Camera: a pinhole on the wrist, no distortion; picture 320 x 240 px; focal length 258.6 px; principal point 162.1 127.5 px. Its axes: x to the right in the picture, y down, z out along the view. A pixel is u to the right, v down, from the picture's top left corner.
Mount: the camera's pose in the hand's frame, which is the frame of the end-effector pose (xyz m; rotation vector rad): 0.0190 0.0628 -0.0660 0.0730 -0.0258 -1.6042
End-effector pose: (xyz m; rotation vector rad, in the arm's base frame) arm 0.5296 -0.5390 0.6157 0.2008 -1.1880 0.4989
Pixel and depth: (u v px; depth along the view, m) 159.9 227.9 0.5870
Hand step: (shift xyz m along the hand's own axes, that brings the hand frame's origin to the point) 0.2095 0.0429 0.5339
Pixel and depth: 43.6 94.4 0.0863
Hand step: 0.0039 0.1002 0.0206
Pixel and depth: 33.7 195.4 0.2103
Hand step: 0.0643 0.1591 0.1505
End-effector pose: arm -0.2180 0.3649 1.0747 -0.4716 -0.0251 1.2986
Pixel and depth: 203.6 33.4 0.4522
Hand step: -0.1760 -0.0170 0.3727
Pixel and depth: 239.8 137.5 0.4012
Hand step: 0.0052 -0.0697 0.3315
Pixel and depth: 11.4 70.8 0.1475
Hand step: -0.0197 0.1455 0.0818
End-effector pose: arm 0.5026 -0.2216 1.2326 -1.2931 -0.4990 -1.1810
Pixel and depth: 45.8 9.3 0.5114
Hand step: -0.2388 0.2860 0.4368
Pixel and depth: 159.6 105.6 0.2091
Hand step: -0.0118 0.0594 0.1416
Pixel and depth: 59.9 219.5 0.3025
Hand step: 0.1112 0.1697 0.2461
